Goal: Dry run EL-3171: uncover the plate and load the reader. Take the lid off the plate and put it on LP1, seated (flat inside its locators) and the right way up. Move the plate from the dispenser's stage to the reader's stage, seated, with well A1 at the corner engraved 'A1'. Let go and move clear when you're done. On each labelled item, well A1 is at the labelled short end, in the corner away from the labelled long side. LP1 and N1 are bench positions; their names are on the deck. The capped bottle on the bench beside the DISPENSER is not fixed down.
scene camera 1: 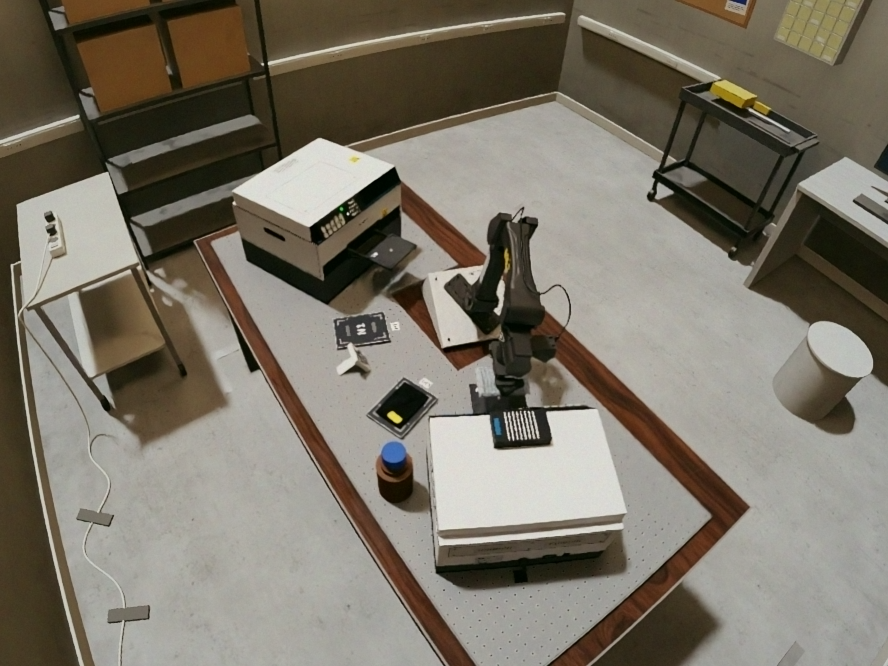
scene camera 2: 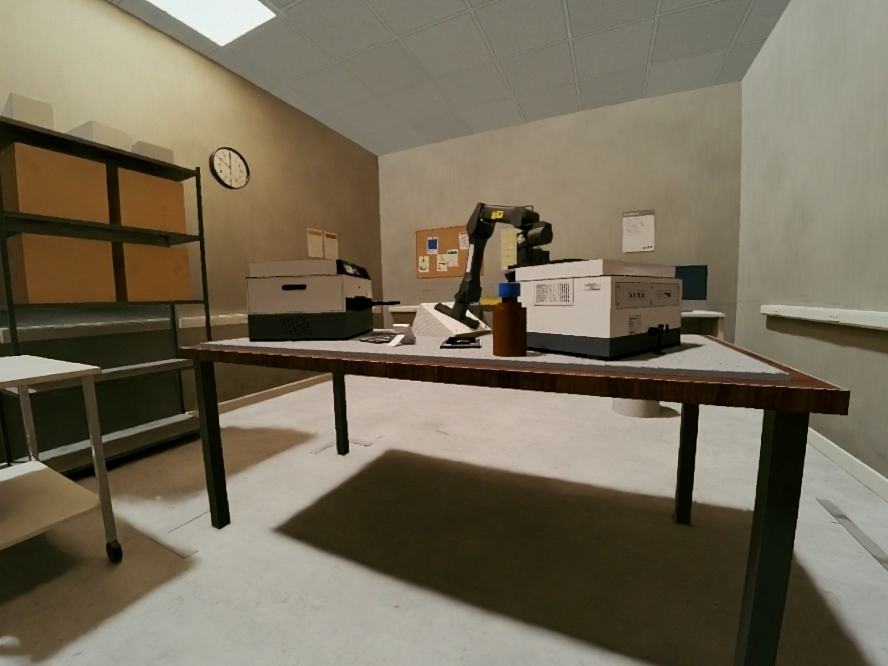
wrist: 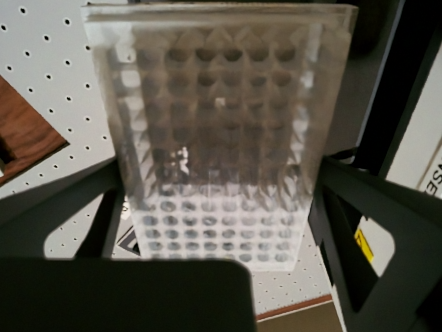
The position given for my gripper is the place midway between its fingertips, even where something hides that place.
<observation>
I see my gripper (scene camera 1: 501, 382), a well plate (scene camera 1: 485, 378), a stage (scene camera 1: 491, 404) and a stage (scene camera 1: 381, 255).
The well plate also shows in the wrist view (wrist: 216, 188). My gripper also shows in the wrist view (wrist: 219, 166).
</observation>
